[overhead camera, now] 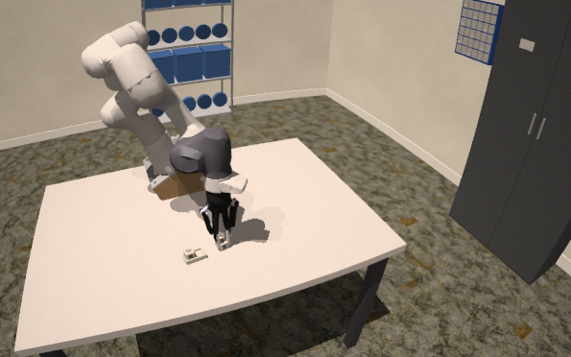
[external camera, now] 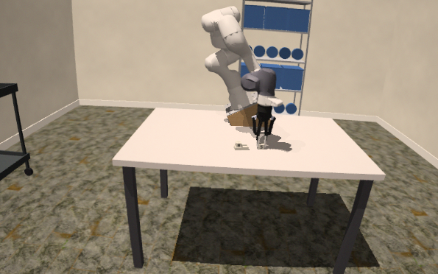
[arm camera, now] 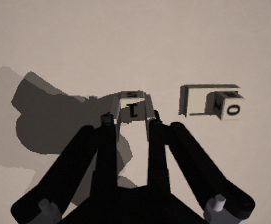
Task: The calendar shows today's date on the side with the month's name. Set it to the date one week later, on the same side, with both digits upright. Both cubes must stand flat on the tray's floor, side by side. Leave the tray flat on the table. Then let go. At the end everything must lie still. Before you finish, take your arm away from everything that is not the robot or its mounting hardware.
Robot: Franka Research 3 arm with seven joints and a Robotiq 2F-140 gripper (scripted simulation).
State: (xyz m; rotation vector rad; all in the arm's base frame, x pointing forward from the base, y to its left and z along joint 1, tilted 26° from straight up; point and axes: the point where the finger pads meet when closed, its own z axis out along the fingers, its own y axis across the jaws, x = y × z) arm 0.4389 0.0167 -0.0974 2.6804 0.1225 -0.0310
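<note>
My gripper is now 30 mm above the cube. The rest, counted from my hand: grey tray (110 mm to the right, 30 mm below, 10 mm ahead).
</note>
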